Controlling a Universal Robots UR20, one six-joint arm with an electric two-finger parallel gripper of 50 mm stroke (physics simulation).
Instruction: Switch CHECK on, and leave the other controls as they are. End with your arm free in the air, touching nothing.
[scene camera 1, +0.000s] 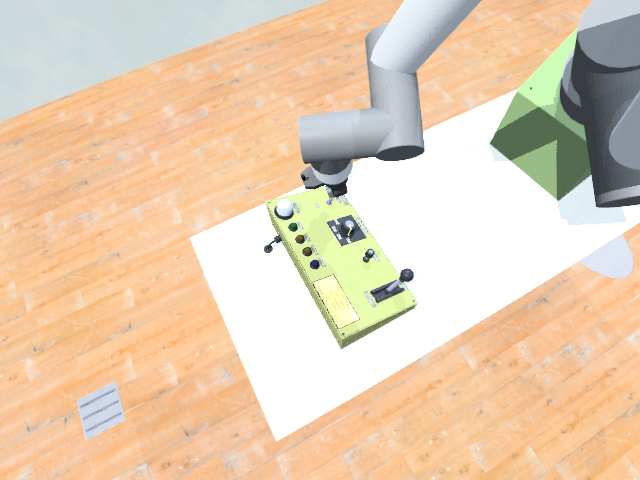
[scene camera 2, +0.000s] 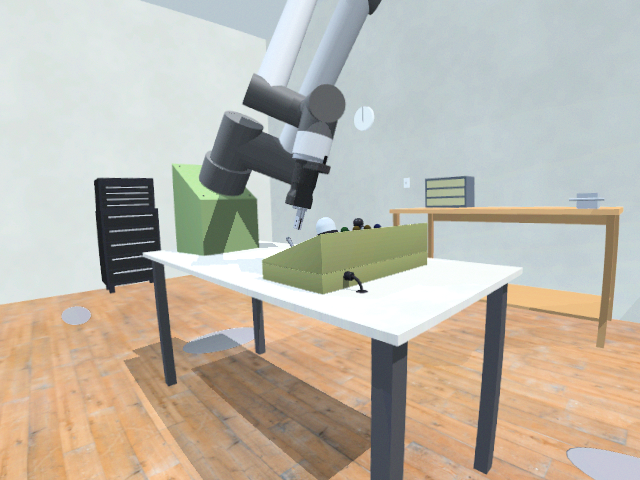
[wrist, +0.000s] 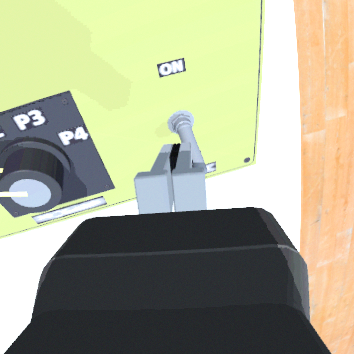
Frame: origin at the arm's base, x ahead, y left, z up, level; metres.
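Seen in the pictures: gripper, fingertip midpoint: (scene camera 1: 331, 195) (scene camera 2: 296, 228) (wrist: 177, 160); arm's base, link origin: (scene camera 2: 221, 183).
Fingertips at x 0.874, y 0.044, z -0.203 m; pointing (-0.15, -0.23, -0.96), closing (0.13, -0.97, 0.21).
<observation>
Pixels of each thing's top centre, then the offset from my fingertips to it. "spot": a spot on its surface instead. Level surfaces: height alone.
- toggle switch, top centre: (wrist: 197, 156) (scene camera 2: 290, 236) (scene camera 1: 332, 194) 0.018 m right, 0.007 m back, 0.023 m down
- label, surface spot: (wrist: 171, 67) spot: 0.003 m right, 0.049 m ahead, 0.050 m down
- rotary knob, top centre: (wrist: 23, 192) (scene camera 1: 348, 223) 0.100 m left, 0.030 m back, 0.027 m down
- white dome lamp, surface spot: (scene camera 2: 325, 225) spot: 0.003 m left, 0.175 m ahead, 0.017 m up
- small toggle, top centre: (scene camera 1: 368, 252) 0.216 m left, 0.060 m back, 0.018 m down
- ball-topped lever, top centre: (scene camera 1: 408, 272) 0.317 m left, 0.145 m back, 0.016 m up
- white table, surface height: 0.148 m down
The toggle switch (scene camera 1: 329, 200) (scene camera 2: 290, 241) (wrist: 187, 134) stands near the end of the yellow-green control panel (scene camera 1: 341, 271) (scene camera 2: 372, 250) (wrist: 215, 50). In the wrist view its lever leans away from the ON label (wrist: 171, 67), toward a mostly hidden label at the panel's lower edge; I take this switch to be CHECK, but its name cannot be read. My gripper (scene camera 2: 297, 228) (wrist: 177, 160) is shut and empty. In scene camera 2 its tips are a little above the lever, with a small gap. In the wrist view the fingers overlap the lever's left side. Scene camera 1 mostly hides the fingertips.
The rotary knob (scene camera 1: 347, 227) (wrist: 30, 190) is beside the switch. A white dome lamp (scene camera 1: 284, 207) (scene camera 2: 325, 225), several small lamps, a small toggle (scene camera 1: 369, 254) and a ball-topped lever (scene camera 1: 406, 274) are also on the panel. A green housing (scene camera 1: 540, 124) (scene camera 2: 227, 227) stands on the white table (scene camera 1: 268, 361) (scene camera 2: 444, 299).
</observation>
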